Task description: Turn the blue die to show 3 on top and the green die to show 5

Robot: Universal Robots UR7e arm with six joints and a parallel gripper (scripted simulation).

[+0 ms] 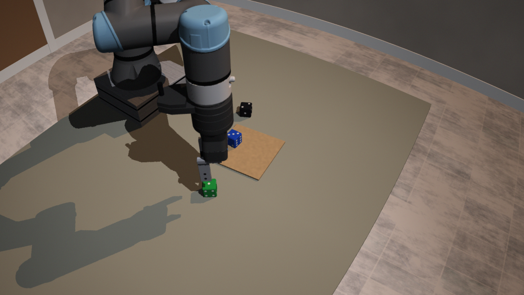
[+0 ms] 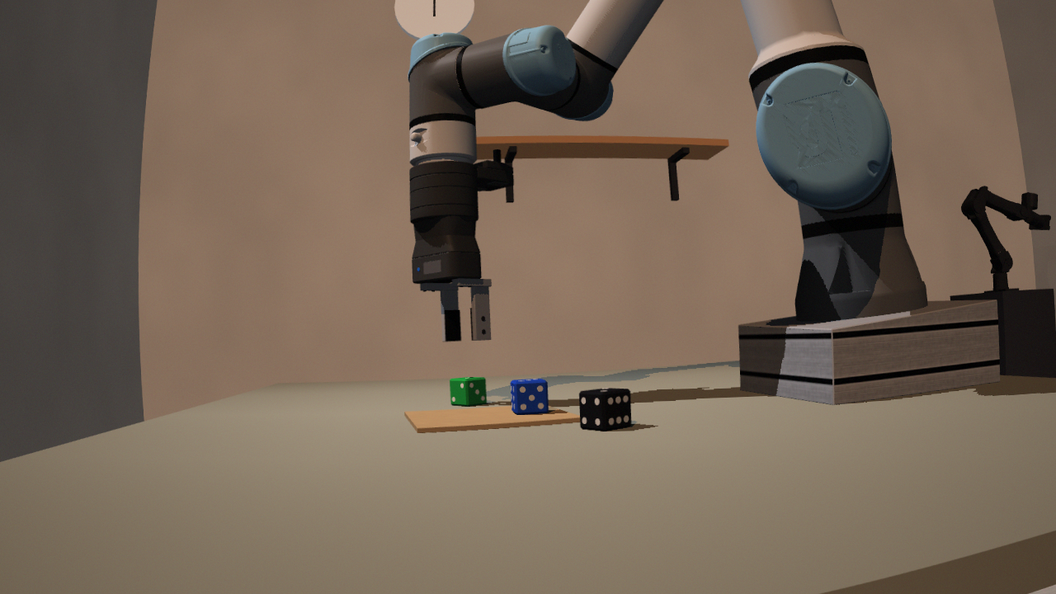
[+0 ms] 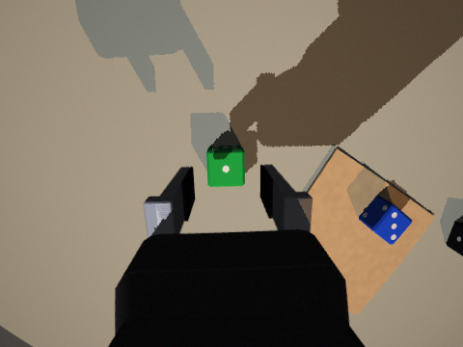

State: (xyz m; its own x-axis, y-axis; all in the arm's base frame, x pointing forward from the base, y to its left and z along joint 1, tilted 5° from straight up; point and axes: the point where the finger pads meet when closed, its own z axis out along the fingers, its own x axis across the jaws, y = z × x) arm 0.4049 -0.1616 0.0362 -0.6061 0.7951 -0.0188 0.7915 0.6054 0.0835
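Right now the green die is 70 mm below my hand. Round my hand: brown mat (150 mm to the left, 90 mm below, 10 mm behind); then black die (260 mm to the left, 90 mm behind, 70 mm below); then blue die (150 mm to the left, 70 mm below, 40 mm behind).
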